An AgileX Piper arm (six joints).
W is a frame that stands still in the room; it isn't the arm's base.
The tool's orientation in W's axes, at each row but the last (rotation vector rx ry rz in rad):
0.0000 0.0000 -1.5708
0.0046 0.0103 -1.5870
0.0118 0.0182 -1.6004
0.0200 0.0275 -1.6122
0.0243 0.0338 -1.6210
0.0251 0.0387 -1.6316
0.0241 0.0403 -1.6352
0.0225 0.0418 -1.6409
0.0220 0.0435 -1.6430
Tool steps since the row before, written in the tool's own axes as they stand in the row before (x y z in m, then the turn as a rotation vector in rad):
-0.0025 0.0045 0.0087 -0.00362 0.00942 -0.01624
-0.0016 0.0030 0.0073 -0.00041 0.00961 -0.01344
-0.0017 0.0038 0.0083 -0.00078 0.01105 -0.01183
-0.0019 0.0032 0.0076 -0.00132 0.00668 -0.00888
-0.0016 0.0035 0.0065 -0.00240 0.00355 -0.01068
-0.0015 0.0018 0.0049 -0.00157 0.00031 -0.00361
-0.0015 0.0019 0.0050 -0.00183 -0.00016 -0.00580
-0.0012 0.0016 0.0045 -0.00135 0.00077 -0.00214
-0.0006 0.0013 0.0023 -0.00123 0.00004 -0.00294
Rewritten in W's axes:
0.0045 0.0025 0.0087 0.00942 0.00362 -0.01624
0.0031 0.0015 0.0073 0.00957 0.00038 -0.01347
0.0039 0.0014 0.0083 0.01102 0.00068 -0.01186
0.0033 0.0015 0.0076 0.00669 0.00131 -0.00887
0.0036 0.0012 0.0065 0.00361 0.00261 -0.01061
0.0019 0.0012 0.0049 0.00038 0.00169 -0.00355
0.0020 0.0012 0.0050 -0.00009 0.00207 -0.00572
0.0017 0.0009 0.0045 0.00084 0.00138 -0.00209
0.0014 0.0004 0.0023 0.00009 0.00135 -0.00289

